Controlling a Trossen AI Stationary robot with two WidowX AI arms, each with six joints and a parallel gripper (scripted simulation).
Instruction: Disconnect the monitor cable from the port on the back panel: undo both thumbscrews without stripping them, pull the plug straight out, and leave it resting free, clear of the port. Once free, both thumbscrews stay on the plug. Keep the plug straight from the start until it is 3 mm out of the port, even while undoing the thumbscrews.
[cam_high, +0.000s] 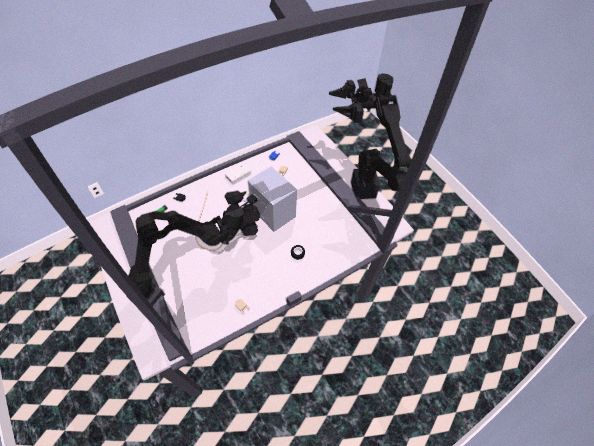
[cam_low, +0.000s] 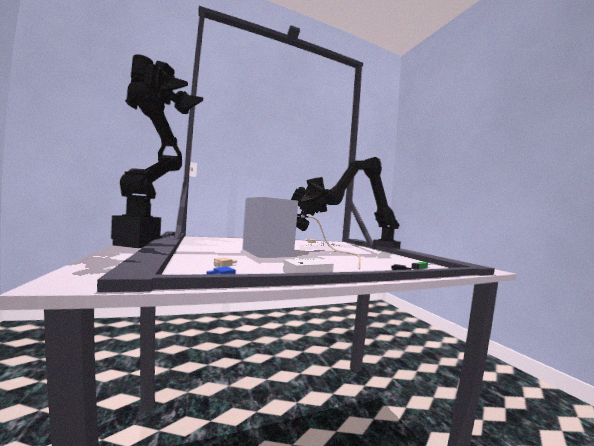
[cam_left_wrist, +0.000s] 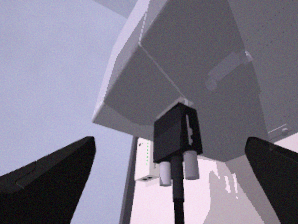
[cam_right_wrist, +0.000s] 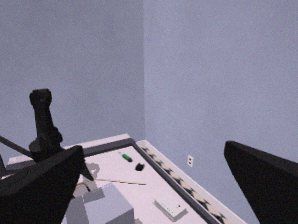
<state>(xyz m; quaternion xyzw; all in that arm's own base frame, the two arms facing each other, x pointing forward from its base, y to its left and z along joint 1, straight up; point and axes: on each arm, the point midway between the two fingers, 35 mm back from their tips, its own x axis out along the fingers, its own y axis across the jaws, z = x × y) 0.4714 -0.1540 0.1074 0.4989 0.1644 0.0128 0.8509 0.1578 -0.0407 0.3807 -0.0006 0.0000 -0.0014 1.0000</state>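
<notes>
Now: left hand 120 mm to the left of the grey box, 60 mm above it and 20 mm short of it.
</notes>
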